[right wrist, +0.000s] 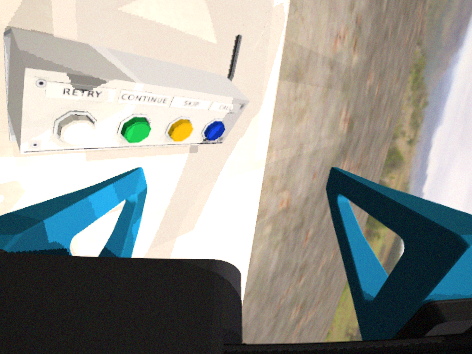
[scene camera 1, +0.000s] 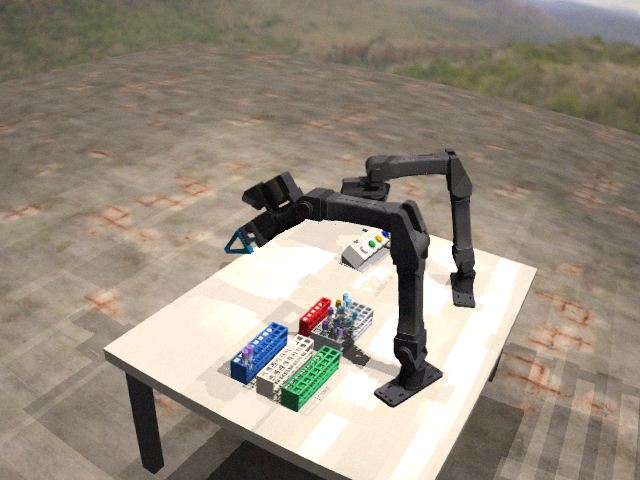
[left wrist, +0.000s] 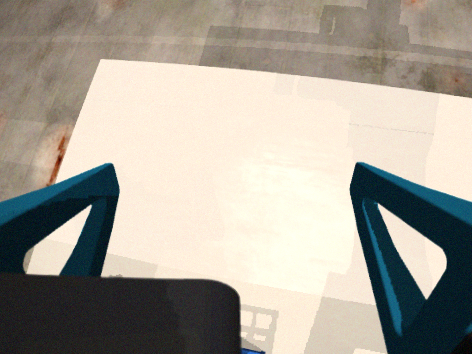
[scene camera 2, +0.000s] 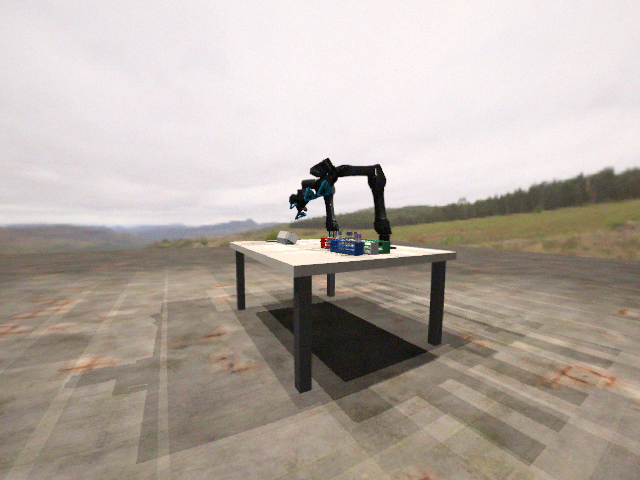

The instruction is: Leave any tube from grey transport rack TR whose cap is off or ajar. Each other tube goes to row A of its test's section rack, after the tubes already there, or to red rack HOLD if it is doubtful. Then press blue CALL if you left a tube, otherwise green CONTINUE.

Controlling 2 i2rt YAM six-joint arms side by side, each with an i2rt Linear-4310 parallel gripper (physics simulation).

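Frame: origin at the left arm's base, x right, y down, z ahead, level; centimetres.
Where they show: left gripper, between the fingertips: (scene camera 1: 233, 245) (left wrist: 234, 175) (scene camera 2: 311, 198); right gripper, between the fingertips: (right wrist: 236, 177) (scene camera 2: 293, 214); left arm's base, origin of its link: (scene camera 1: 409, 384); right arm's base, origin of its link: (scene camera 1: 462, 290).
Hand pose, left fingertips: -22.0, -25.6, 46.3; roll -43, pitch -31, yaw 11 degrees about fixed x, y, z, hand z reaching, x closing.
Note:
Things, the pixels of their top centre, and the offset from my left fingertips, as dx, dy, dz. "pt": a spot on its surface instead.
- Grey transport rack TR, a spot on its surface: (scene camera 1: 366, 324) pt +30.2, +24.3, -21.8
- amber cap, centre of its top: (scene camera 1: 338, 300) +23.0, +16.2, -16.9
- Blue rack, centre of its top: (scene camera 1: 260, 343) (scene camera 2: 346, 241) -2.8, +19.9, -16.3
- White rack, a spot on its surface: (scene camera 1: 266, 384) pt -9.8, +21.4, -28.4
- green rack, a spot on its surface: (scene camera 1: 291, 400) pt -7.6, +22.6, -35.2
- blue CALL, centre of its top: (right wrist: 220, 133) +68.5, +18.1, +8.0
- green CONTINUE, centre of its top: (right wrist: 141, 134) +58.9, +18.1, +5.1
- sloped button box, centre of its top: (right wrist: 173, 108) (scene camera 1: 370, 234) (scene camera 2: 287, 231) +60.5, +17.2, +8.3
- white RETRY, centre of its top: (right wrist: 81, 135) +54.1, +18.1, +3.7
- yellow SKIP, centre of its top: (right wrist: 186, 134) +63.7, +18.1, +6.6
- dark rod, a spot on its surface: (right wrist: 235, 56) pt +73.6, +25.0, +20.3
Grey transport rack TR (scene camera 1: 366, 324) holds several tubes with light-blue caps (scene camera 1: 347, 322), purple caps (scene camera 1: 339, 331) and an amber cap (scene camera 1: 338, 302); cap seating is too small to tell. Blue rack (scene camera 1: 264, 355) (scene camera 2: 347, 248) holds two purple-capped tubes (scene camera 1: 247, 354) at its near-left end. White rack (scene camera 1: 266, 384) and green rack (scene camera 1: 291, 400) show no tubes. Red rack HOLD (scene camera 1: 314, 319) looks empty. My left gripper (left wrist: 234, 175) is open and empty, high beyond the racks. My right gripper (right wrist: 236, 177) is open and empty, near blue CALL (right wrist: 215, 131) and green CONTINUE (right wrist: 135, 130), touching neither.
The sloped button box (scene camera 1: 354, 256) (right wrist: 75, 55) also carries white RETRY (right wrist: 76, 128) and yellow SKIP (right wrist: 180, 130). A dark rod (right wrist: 235, 56) stands behind it. The left arm (scene camera 1: 361, 206) arches above the table, on the near side of the box.

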